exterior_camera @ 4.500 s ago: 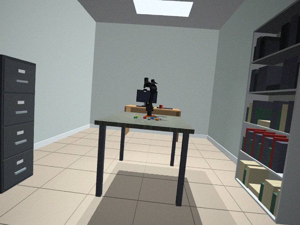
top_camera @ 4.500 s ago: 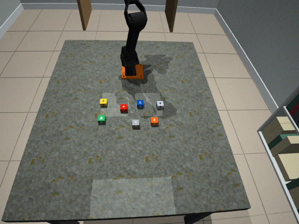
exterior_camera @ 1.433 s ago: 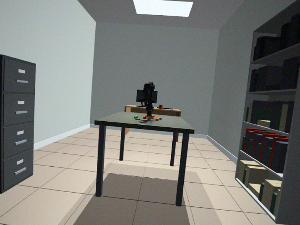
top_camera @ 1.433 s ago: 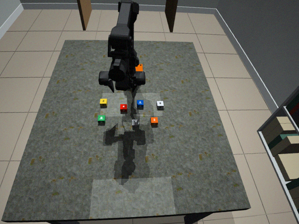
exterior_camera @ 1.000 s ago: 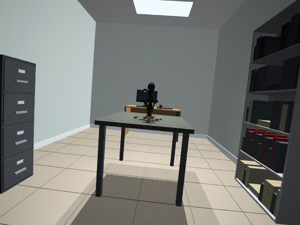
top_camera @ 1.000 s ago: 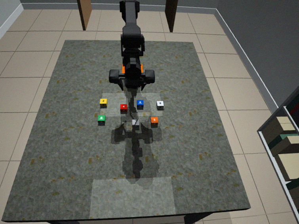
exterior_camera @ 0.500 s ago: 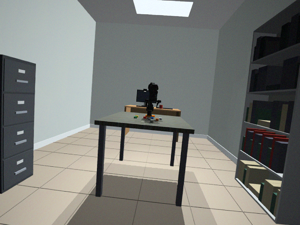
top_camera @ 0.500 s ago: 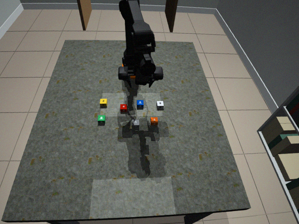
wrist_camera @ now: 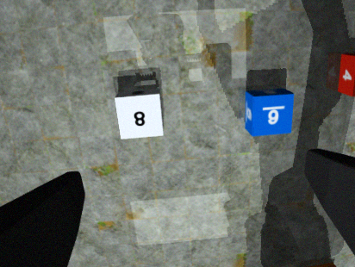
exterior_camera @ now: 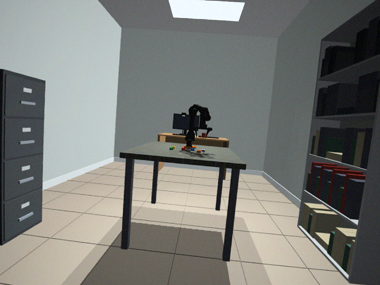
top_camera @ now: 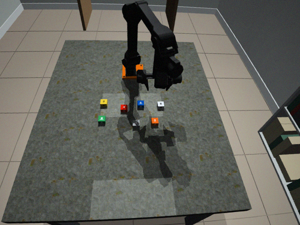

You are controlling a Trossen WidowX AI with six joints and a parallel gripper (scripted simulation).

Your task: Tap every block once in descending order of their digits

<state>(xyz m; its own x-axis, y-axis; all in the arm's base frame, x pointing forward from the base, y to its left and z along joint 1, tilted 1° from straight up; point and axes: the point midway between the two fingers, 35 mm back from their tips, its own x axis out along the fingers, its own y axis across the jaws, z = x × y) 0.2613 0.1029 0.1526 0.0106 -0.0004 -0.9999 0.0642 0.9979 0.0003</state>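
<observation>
Now: the green block 60 mm ahead of my gripper tip, 260 mm to the right of it and 120 mm below it. From my gripper tip the other things lie so: white block (10 mm behind, 30 mm to the left, 120 mm below); then blue block (20 mm behind, 70 mm to the right, 120 mm below); then orange block (90 mm ahead, 10 mm to the right, 120 mm below).
</observation>
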